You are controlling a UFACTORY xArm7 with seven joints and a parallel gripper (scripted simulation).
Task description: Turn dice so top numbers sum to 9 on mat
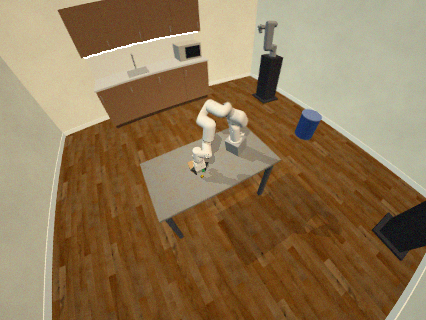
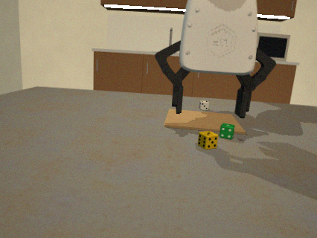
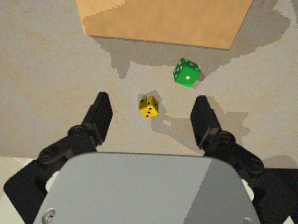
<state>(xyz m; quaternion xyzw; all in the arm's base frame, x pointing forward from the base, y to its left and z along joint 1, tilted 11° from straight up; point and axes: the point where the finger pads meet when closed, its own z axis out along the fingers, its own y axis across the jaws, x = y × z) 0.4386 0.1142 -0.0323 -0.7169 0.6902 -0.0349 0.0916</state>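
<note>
Right now my hand is 30 mm to the right of the yellow die and 40 mm above it. Also, from my hand: tan mat: 120 mm to the right, 50 mm below; then white die: 20 mm behind, 240 mm to the right, 40 mm below; then green die: 30 mm behind, 20 mm to the right, 40 mm below.
</note>
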